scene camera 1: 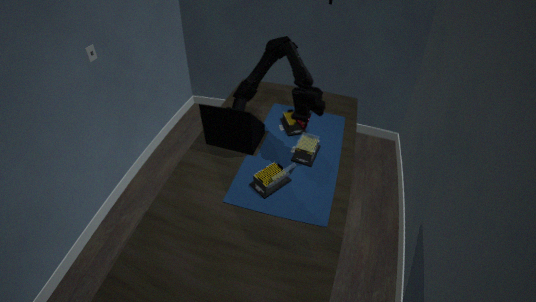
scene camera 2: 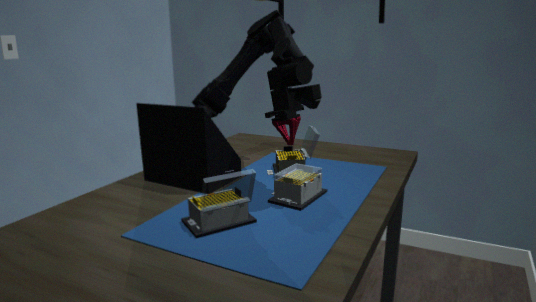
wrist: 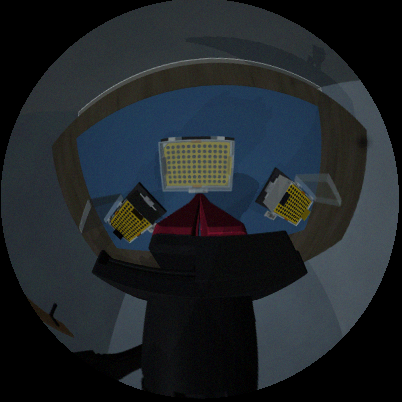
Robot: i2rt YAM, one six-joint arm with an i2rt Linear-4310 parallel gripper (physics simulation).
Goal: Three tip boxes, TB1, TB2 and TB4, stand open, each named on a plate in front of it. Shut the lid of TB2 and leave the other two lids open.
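Where they show: gripper, between the fingertips: (scene camera 1: 304,129) (scene camera 2: 290,145) (wrist: 199,198); arm's base, origin of its link: (scene camera 1: 236,114) (scene camera 2: 193,129).
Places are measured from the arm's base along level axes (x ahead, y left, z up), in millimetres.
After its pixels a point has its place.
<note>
Three tip boxes with yellow racks stand on the mat; their names are too blurred to read. The middle box (scene camera 1: 306,148) @[x 350, y -78, z -89 mm] (scene camera 2: 297,189) @[x 368, y -95, z -117 mm] (wrist: 198,165) @[x 351, y -34, z -89 mm] has its clear lid down flat over the tips. The near box (scene camera 1: 270,178) (scene camera 2: 220,212) @[x 242, y -282, z -122 mm] has its lid raised and tilted. The far box (scene camera 1: 292,122) (scene camera 2: 290,162) @[x 279, y 115, z -114 mm] also has its lid upright. In the wrist view, an open box (wrist: 131,220) @[x 263, y 154, z -109 mm] is at left and another open box (wrist: 292,201) @[x 228, y -239, z -110 mm] at right. My gripper (scene camera 1: 303,128) @[x 328, y -32, z -16 mm] (scene camera 2: 290,143) @[x 328, y -32, z -16 mm] (wrist: 199,198) @[x 328, y -32, z -16 mm] is shut and empty, above the boxes, its tips seen beside the middle box's lower edge in the wrist view.
The blue mat (scene camera 1: 320,202) @[x 446, y -316, z -166 mm] (scene camera 2: 280,255) @[x 410, y -342, z -166 mm] (wrist: 120,130) @[x 480, y 135, z -166 mm] lies on the wooden table (scene camera 1: 200,240) @[x 5, y -601, z -169 mm] (scene camera 2: 75,245) @[x -31, y -465, z -169 mm] (wrist: 200,74) @[x 555, y -84, z -169 mm]. The black robot base block (scene camera 1: 227,129) @[x -26, y -76, z -37 mm] (scene camera 2: 175,145) @[x -17, y -77, z -34 mm] stands left of the boxes in the scene views. Raised clear lids stick up at the two open boxes.
</note>
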